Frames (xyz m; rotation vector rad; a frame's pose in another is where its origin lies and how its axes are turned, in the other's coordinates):
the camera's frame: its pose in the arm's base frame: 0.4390 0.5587 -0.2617 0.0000 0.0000 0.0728
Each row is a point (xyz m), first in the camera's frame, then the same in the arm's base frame.
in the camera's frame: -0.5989 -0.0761 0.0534
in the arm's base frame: -0.1528 0.4392 -0.2083
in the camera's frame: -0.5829 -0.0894 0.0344
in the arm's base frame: -0.1359 0.4271 -0.2273
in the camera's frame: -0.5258 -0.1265 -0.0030
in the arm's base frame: -0.0762 0.3943 -0.2647
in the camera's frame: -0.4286 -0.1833 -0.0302
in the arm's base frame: 0.0249 0.3447 -0.2919
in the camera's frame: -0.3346 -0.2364 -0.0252
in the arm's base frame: 0.1225 0.2986 -0.2869
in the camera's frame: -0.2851 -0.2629 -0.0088
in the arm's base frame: 0.1738 0.2758 -0.2705
